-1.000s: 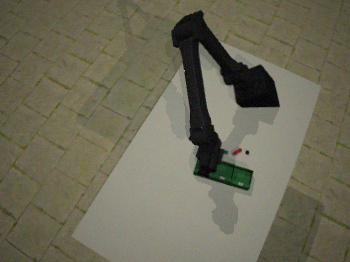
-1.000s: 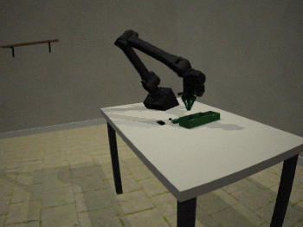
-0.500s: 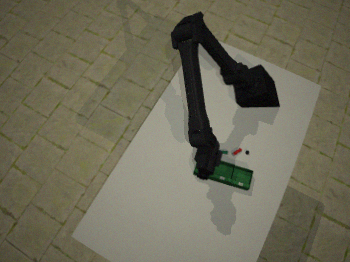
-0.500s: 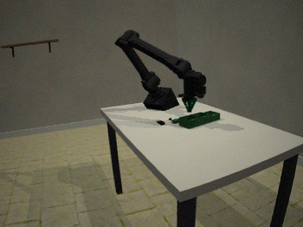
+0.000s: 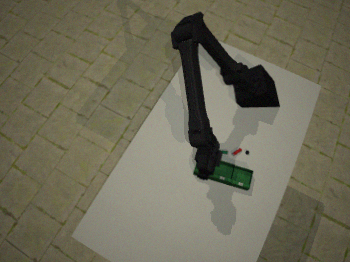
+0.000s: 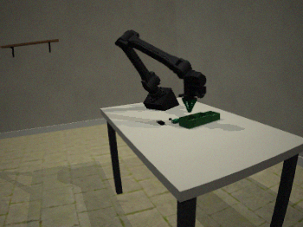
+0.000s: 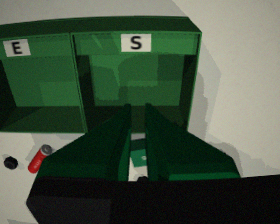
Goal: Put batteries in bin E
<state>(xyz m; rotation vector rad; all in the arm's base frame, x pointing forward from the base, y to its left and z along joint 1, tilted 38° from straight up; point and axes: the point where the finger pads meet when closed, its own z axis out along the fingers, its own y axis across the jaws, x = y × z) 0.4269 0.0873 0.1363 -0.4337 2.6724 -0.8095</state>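
The green bin is 8 cm to the left of my hand, 6 cm below it and 2 cm behind it. From my hand the other things lie so: green cylindrical battery 11 cm behind, 8 cm below, 4 cm to the left; then green 9 V battery 9 cm behind, 8 cm below, 5 cm to the right; then red cylindrical battery 14 cm behind, 9 cm to the left, 8 cm below.
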